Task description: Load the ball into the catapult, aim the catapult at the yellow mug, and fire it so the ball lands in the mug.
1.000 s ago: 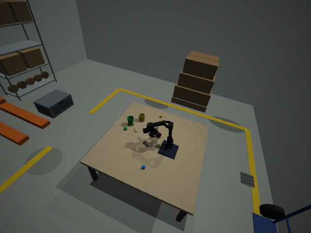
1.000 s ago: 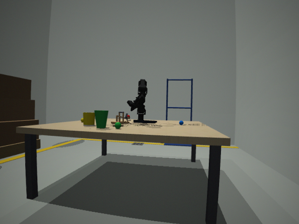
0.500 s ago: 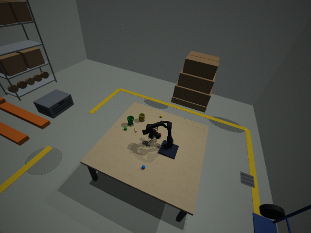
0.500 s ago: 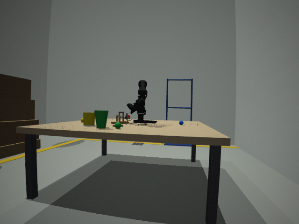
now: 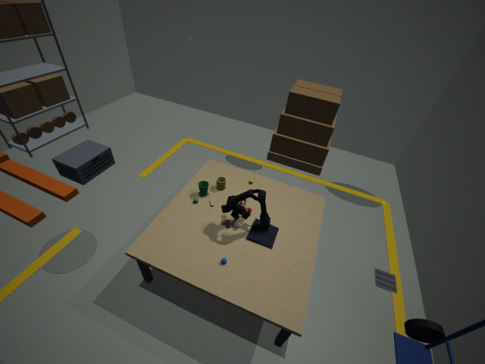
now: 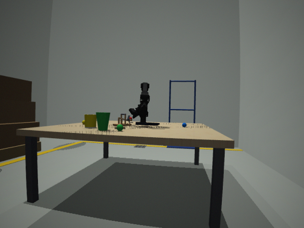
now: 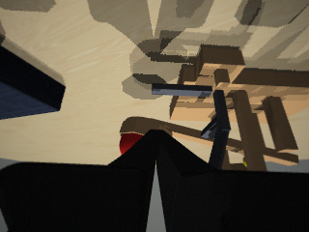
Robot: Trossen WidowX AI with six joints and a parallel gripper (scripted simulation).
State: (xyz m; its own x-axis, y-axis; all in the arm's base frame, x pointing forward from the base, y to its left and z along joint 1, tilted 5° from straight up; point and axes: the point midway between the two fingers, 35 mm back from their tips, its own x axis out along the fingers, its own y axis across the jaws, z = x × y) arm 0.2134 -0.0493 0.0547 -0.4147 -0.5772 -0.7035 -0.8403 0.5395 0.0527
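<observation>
Now: gripper tip 4 cm past the red ball, 3 cm to the left of it and 1 cm above it. Also, from my gripper tip: yellow mug (31 cm ahead, 27 cm to the right, 4 cm below); wooden catapult (5 cm to the right, 3 cm ahead, 2 cm below); wooden block (31 cm ahead, 6 cm below, 4 cm to the right).
</observation>
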